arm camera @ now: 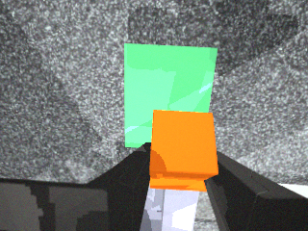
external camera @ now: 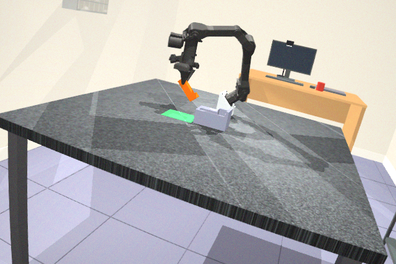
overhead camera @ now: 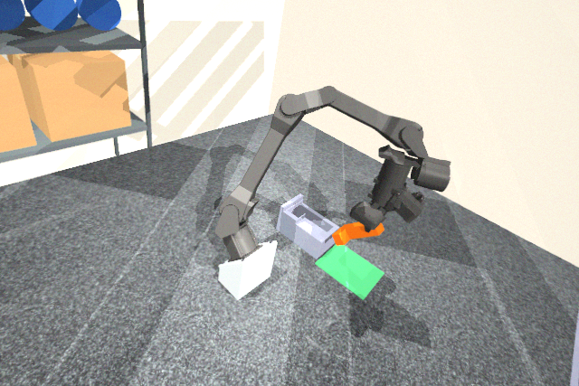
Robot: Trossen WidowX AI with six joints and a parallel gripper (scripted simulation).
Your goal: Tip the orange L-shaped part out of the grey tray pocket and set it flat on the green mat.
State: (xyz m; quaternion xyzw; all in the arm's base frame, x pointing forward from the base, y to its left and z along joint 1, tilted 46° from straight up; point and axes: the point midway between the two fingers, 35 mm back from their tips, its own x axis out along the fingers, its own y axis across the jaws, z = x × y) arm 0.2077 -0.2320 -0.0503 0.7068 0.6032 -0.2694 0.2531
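My gripper tip is 17 cm above the green mat and 1 cm to the right of it. Round my gripper tip: orange L-shaped part 3 cm to the left, 3 cm below, 1 cm behind.
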